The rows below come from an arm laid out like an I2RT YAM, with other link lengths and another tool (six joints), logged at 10 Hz.
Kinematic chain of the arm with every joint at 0, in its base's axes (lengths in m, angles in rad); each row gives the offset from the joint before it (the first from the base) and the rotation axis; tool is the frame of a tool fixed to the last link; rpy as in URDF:
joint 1: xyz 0 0 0.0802 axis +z
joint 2: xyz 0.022 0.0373 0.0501 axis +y
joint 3: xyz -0.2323 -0.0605 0 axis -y
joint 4: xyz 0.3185 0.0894 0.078 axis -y
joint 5: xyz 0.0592 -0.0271 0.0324 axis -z
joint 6: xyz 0.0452 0 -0.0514 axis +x
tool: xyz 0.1 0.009 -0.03 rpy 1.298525 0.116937 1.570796
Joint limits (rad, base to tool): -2.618..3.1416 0..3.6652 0..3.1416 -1.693..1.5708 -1.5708..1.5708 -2.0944..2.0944
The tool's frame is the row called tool.
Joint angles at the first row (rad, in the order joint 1, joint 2, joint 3, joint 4, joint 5, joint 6):
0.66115 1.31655 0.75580 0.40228 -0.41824 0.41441
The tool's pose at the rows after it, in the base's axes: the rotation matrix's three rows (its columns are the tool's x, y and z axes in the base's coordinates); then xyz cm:
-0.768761, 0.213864, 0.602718; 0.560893, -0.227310, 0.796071; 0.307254, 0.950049, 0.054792; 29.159, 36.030, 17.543
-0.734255, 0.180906, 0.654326; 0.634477, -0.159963, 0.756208; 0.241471, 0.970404, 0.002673; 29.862, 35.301, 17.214
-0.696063, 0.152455, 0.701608; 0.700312, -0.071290, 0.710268; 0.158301, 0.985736, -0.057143; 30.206, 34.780, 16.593
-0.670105, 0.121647, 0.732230; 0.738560, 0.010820, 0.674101; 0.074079, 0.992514, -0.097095; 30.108, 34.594, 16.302
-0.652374, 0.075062, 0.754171; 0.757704, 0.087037, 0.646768; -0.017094, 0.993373, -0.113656; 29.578, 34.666, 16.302
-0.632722, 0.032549, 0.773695; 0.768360, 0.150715, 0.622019; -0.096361, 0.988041, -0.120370; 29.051, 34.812, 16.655
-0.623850, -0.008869, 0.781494; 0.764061, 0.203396, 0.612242; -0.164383, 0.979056, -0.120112; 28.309, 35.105, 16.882
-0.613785, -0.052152, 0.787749; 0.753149, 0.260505, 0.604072; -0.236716, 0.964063, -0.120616; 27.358, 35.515, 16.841
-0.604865, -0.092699, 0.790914; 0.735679, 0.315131, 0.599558; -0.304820, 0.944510, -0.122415; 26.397, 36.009, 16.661
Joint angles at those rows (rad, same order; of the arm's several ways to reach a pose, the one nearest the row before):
0.66116 1.30849 0.77247 0.31941 -0.33873 0.36310
0.66942 1.30188 0.79437 0.23781 -0.24650 0.30222
0.69341 1.30668 0.81960 0.15809 -0.13556 0.23871
0.72628 1.31116 0.84154 0.10064 -0.03663 0.18228
0.77047 1.30772 0.85200 0.06881 0.06167 0.12359
0.81291 1.30536 0.86721 0.04179 0.15149 0.07557
0.85423 1.30234 0.87284 0.03070 0.21977 0.02996
0.90305 1.30533 0.87451 0.02772 0.29411 -0.01832
0.95116 1.31603 0.87781 0.02921 0.36217 -0.06526

